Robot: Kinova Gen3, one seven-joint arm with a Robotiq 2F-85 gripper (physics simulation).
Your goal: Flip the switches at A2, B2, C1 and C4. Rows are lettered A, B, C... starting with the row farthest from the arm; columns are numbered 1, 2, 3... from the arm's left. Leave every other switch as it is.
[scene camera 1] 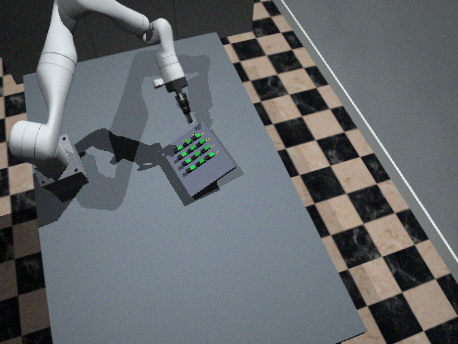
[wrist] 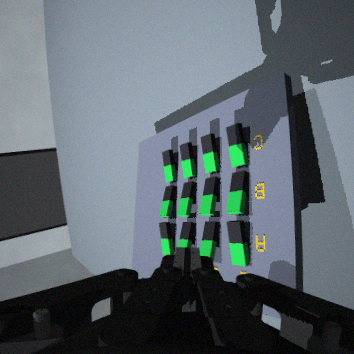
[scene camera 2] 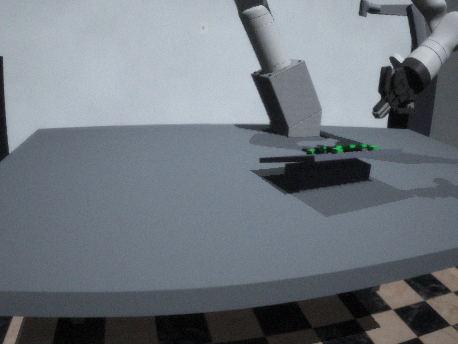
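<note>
The switch panel (scene camera 1: 212,175) (scene camera 2: 330,157) (wrist: 275,200) carries black-and-green rocker switches. In the wrist view row C is at the top, row A at the bottom, and column 1 at the right. There, switches A2 (wrist: 208,240) and B2 (wrist: 208,196) lean one way, while C1 (wrist: 237,145) and C4 (wrist: 169,166) lean the opposite way. My gripper (scene camera 1: 190,121) (scene camera 2: 381,111) (wrist: 186,262) is shut and empty, raised above and beyond the panel's row-A side, apart from the switches. Its fingertips overlap the view of A3's lower end, and the fingers hide the column 3 and 4 numbers.
The panel stands raised on a dark block (scene camera 2: 327,174) on the grey table (scene camera 1: 200,260) (scene camera 2: 150,215). The arm's base (scene camera 1: 65,165) (scene camera 2: 295,102) stands at the table's edge. Another arm (scene camera 2: 387,9) shows in the background of scene camera 2. Arm shadows cross the table.
</note>
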